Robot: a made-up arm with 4 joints. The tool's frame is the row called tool. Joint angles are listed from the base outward.
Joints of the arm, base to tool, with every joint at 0 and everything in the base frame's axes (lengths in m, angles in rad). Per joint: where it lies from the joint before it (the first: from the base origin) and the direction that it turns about. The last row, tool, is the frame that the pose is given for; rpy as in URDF.
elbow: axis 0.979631 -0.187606 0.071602 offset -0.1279 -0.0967 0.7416
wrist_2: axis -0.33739 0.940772 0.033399 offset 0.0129 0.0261 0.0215
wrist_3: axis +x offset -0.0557 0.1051 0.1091
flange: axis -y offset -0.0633 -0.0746 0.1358
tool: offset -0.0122 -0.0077 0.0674 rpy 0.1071 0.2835 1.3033
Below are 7 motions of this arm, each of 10 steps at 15 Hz.
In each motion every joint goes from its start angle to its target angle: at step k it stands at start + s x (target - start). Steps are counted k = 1, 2, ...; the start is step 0. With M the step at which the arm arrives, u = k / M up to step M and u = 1 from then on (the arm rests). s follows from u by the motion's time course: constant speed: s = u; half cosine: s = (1 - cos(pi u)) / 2; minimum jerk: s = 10 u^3 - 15 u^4 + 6 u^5.
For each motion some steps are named. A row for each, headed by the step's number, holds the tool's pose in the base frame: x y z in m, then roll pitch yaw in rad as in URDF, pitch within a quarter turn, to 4 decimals.
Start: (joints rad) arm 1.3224 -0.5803 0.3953 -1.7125
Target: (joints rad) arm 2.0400 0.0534 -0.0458 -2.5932
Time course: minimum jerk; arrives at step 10
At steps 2, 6, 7, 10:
2: -0.2705 -0.2565 0.7214 -0.1344 -0.9331 2.9634
6: -0.2287 -0.2956 0.7006 0.2542 -0.8276 -2.8441
7: -0.2188 -0.3018 0.6903 0.3673 -0.7829 -2.7385
10: -0.2087 -0.3072 0.6774 0.4995 -0.7323 -2.6390

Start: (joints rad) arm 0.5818 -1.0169 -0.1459 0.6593
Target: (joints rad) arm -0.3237 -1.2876 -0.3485 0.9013
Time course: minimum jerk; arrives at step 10
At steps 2, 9, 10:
2: -0.4673 -0.1066 0.7659 -1.2961 -1.0133 1.2409
9: -0.4658 -0.0353 0.7164 -1.8908 -0.2798 1.2809
10: -0.4658 -0.0352 0.7156 -1.8959 -0.2730 1.2809

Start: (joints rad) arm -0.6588 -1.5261 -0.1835 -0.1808
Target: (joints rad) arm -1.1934 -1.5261 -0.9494 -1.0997
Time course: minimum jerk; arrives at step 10
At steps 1, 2, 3, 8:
1: -0.4630 -0.0820 0.7218 -1.0366 0.1646 1.2276
2: -0.4652 -0.0733 0.7243 -1.0146 0.2124 1.1817
3: -0.4684 -0.0545 0.7278 -0.9770 0.3109 1.0808
8: -0.4379 0.0562 0.6782 -1.0832 0.7154 0.0847

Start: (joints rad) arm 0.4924 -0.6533 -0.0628 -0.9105
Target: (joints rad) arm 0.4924 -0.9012 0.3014 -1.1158
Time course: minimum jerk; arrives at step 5
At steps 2, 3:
2: -0.3656 -0.2047 0.8844 0.3634 -0.4149 1.5425
3: -0.3591 -0.2067 0.8415 0.2735 -0.5228 1.6770

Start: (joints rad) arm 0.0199 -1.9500 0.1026 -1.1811
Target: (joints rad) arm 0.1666 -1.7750 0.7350 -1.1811
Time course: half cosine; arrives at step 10
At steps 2, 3, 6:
2: -0.3384 -0.1147 0.6127 -0.5811 -0.3072 1.7728
3: -0.3292 -0.1210 0.6147 -0.5998 -0.2982 1.8401
6: -0.2875 -0.1393 0.6235 -0.6778 -0.2566 2.1130

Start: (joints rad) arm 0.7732 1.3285 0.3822 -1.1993
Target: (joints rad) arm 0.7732 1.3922 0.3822 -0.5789
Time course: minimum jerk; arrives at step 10
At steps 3, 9, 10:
3: 0.0668 -0.1331 0.9440 2.1384 -0.4868 2.0078
9: 0.0825 -0.1406 0.9670 1.7455 -0.3111 1.9209
10: 0.0826 -0.1407 0.9673 1.7415 -0.3094 1.9197

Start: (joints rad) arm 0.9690 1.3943 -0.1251 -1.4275
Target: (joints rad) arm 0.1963 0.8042 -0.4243 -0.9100
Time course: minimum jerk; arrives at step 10
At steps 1, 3, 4, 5, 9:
1: 0.0684 -0.0860 0.9888 2.2276 -0.3757 2.5409
3: 0.0663 -0.0725 1.0027 2.2022 -0.2439 2.4802
4: 0.0620 -0.0554 1.0161 2.1701 -0.1047 2.4329
5: 0.0540 -0.0303 1.0302 2.1264 0.0674 2.3924
9: 0.0175 0.0625 1.0473 2.0019 0.5558 2.3650

